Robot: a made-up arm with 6 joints. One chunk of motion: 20 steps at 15 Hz.
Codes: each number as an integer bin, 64 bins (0 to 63) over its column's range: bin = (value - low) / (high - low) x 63, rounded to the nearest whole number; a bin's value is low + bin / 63 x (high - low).
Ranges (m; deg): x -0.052..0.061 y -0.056..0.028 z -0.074..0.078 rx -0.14..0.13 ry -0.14..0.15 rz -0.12..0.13
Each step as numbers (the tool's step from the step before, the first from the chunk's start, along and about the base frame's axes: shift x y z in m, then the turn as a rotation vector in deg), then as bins.
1 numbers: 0.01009 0.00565 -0.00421 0.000 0.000 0.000
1 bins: 35 46 29 33 30 30
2 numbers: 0.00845 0.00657 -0.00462 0.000 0.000 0.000
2 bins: 34 47 29 33 30 30
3 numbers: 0.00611 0.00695 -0.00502 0.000 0.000 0.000
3 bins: 32 47 29 33 30 30
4 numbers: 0.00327 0.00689 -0.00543 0.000 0.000 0.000
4 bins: 31 47 28 33 30 30
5 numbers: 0.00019 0.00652 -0.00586 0.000 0.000 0.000
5 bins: 29 47 28 33 30 30
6 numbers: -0.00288 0.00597 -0.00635 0.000 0.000 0.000
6 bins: 27 46 28 33 30 30
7 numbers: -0.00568 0.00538 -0.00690 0.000 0.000 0.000
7 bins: 26 46 28 33 30 30
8 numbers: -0.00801 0.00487 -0.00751 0.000 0.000 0.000
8 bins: 25 46 28 33 30 30
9 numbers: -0.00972 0.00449 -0.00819 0.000 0.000 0.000
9 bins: 24 45 27 33 30 30
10 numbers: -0.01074 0.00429 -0.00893 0.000 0.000 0.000
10 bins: 23 45 27 33 30 30
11 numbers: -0.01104 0.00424 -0.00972 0.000 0.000 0.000
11 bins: 23 45 27 33 30 30
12 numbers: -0.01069 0.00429 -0.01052 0.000 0.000 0.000
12 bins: 23 45 26 33 30 30
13 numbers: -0.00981 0.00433 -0.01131 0.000 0.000 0.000
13 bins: 24 45 26 33 30 30
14 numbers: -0.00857 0.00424 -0.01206 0.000 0.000 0.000
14 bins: 24 45 26 33 30 30
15 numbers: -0.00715 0.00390 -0.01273 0.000 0.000 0.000
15 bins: 25 45 25 33 30 30
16 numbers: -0.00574 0.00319 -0.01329 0.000 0.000 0.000
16 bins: 26 44 25 33 30 30
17 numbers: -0.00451 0.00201 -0.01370 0.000 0.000 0.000
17 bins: 26 44 25 33 30 30
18 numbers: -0.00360 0.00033 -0.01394 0.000 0.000 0.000
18 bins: 27 42 25 33 30 30
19 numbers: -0.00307 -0.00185 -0.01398 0.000 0.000 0.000
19 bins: 27 41 25 33 30 30
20 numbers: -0.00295 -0.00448 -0.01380 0.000 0.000 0.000
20 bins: 27 39 25 33 30 30
